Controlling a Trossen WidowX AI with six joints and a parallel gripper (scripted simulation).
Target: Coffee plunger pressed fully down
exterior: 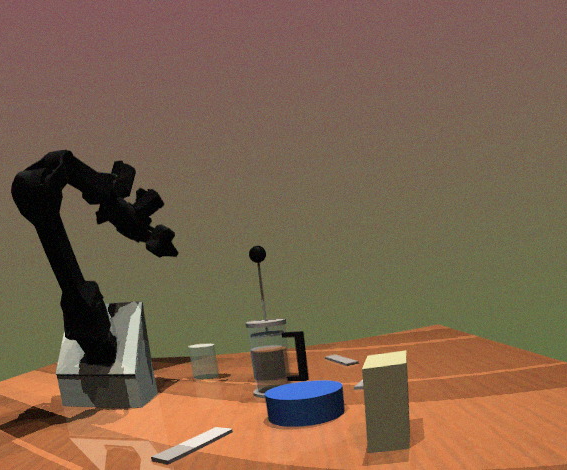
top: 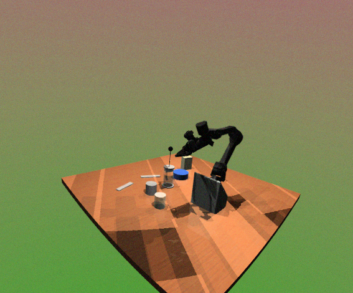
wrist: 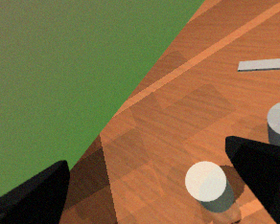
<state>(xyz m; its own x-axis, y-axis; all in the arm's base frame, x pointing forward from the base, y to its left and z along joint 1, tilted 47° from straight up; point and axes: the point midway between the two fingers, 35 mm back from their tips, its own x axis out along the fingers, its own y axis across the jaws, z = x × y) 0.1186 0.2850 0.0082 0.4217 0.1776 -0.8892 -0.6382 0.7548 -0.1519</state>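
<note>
My gripper tip is now 22 cm short of the glass coffee press, 20 cm to the left of it and 18 cm above it. The rest, counted from my gripper tip: grey cylinder 20 cm ahead, 2 cm to the right, 28 cm below; blue disc 25 cm ahead, 38 cm to the right, 29 cm below.
</note>
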